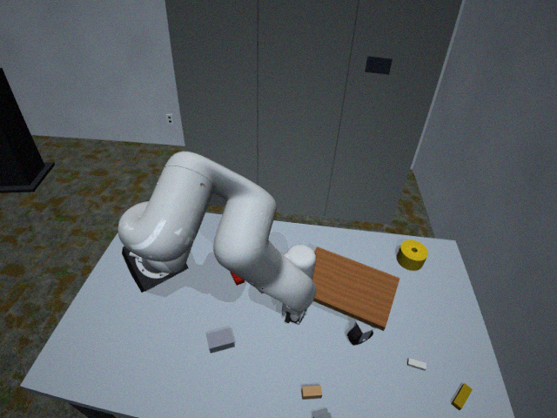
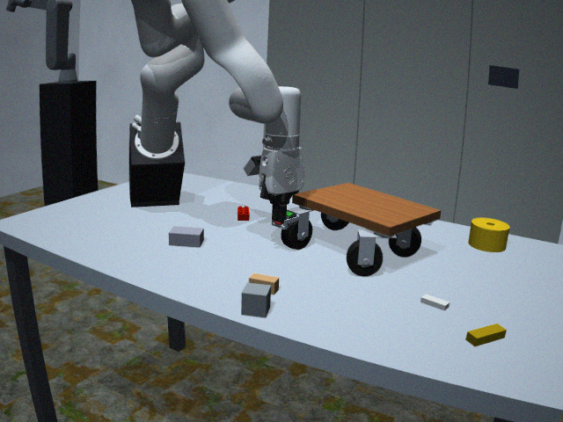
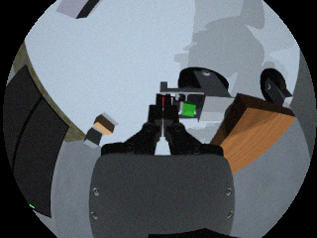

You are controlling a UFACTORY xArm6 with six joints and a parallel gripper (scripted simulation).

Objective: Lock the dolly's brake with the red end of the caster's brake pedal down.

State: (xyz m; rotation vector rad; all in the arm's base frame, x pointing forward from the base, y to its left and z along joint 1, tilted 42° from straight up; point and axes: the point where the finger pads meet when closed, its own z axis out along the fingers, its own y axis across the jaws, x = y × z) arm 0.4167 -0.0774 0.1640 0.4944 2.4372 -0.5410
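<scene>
The brake pedal lies 20 mm below my hand, 10 mm to the left of it and 10 mm ahead of it. The rest, counted from my hand: grey block (230 mm behind, 80 mm below, 30 mm to the right); then tan block (200 mm to the right, 90 mm below, 40 mm ahead); then red brick (230 mm to the left, 180 mm behind, 90 mm below).
</scene>
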